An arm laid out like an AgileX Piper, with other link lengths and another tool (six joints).
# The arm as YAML. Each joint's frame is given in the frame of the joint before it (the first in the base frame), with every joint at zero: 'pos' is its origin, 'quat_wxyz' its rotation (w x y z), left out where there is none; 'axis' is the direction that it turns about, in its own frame. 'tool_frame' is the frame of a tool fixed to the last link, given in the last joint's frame.
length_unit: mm
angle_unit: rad
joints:
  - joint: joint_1
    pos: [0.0, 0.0, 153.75]
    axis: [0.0, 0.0, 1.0]
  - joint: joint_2
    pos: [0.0, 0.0, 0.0]
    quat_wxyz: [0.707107, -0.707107, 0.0, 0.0]
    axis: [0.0, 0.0, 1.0]
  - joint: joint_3
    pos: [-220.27, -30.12, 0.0]
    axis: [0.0, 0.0, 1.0]
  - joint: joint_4
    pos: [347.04, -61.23, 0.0]
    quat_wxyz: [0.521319, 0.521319, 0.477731, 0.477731]
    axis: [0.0, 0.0, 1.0]
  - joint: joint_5
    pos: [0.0, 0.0, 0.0]
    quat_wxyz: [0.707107, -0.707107, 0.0, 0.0]
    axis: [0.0, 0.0, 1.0]
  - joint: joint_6
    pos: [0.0, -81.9, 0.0]
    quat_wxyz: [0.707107, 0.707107, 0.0, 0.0]
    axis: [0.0, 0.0, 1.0]
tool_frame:
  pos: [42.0, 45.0, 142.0]
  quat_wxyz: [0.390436, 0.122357, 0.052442, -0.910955]
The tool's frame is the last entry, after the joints.
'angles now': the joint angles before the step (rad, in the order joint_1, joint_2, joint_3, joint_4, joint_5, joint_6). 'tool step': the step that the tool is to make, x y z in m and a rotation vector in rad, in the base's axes. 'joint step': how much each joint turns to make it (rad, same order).
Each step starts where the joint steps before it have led.
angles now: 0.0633, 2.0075, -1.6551, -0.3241, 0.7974, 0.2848
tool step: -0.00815, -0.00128, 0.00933, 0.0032, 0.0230, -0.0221
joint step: 0.0000, -0.0241, 0.0001, 0.0059, 0.0507, 0.0061
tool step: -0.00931, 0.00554, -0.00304, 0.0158, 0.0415, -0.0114
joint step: 0.0062, 0.0001, -0.0001, 0.0223, 0.0423, -0.0001
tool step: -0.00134, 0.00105, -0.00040, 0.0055, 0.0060, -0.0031
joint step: 0.0001, -0.0001, 0.0001, 0.0065, 0.0058, 0.0000
